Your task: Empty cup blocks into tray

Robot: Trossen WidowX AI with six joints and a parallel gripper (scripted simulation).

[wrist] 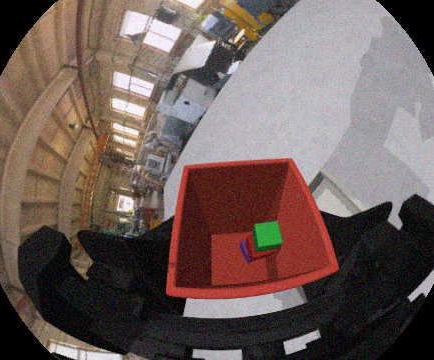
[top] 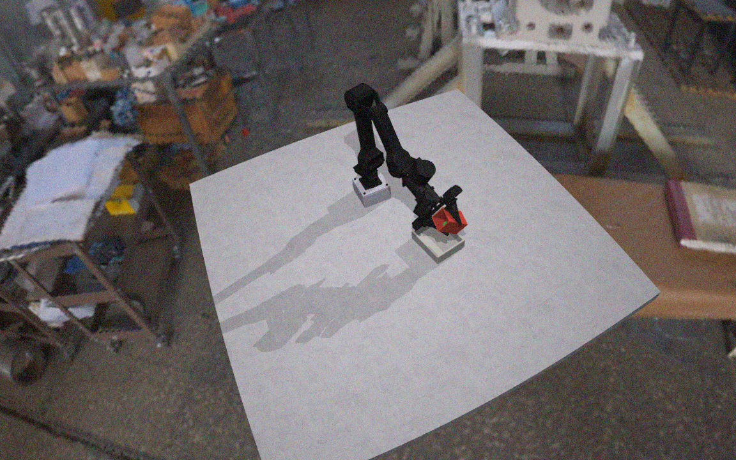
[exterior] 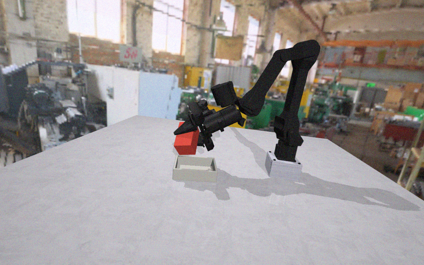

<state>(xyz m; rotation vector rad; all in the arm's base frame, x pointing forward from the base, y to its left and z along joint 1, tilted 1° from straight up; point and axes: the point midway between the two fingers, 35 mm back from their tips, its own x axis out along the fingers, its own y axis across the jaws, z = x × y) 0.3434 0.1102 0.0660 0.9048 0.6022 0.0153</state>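
My gripper tip is now 3 cm past the green block and 1 cm to the left of it. Round my gripper tip: red square cup (3 cm behind, 2 cm to the left); red block (3 cm behind, 1 cm below).
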